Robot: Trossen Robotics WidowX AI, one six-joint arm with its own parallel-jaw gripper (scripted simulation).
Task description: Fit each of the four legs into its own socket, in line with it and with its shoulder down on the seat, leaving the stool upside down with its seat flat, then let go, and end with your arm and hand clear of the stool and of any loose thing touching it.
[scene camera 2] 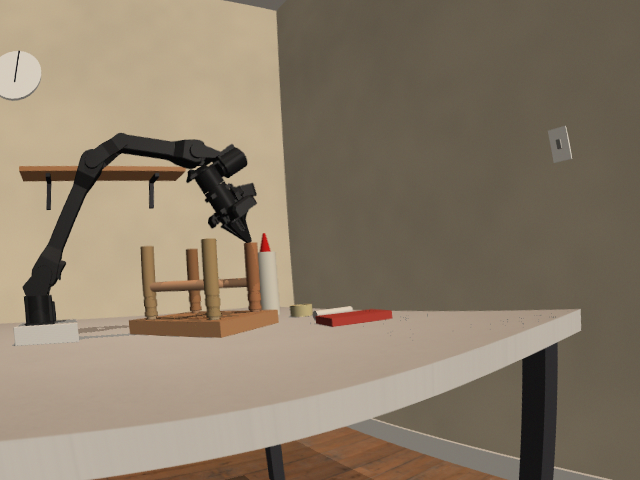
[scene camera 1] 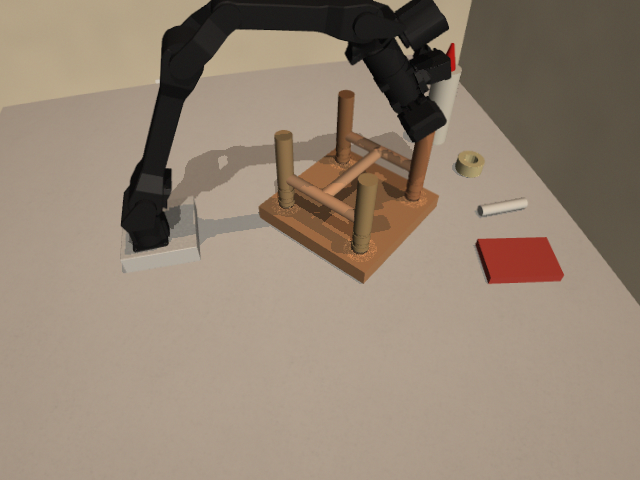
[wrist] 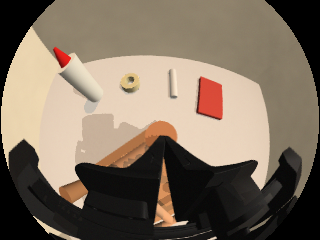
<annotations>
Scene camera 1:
my gripper: 425,129
brown stool leg: 362,215
red block: 505,260
</annotations>
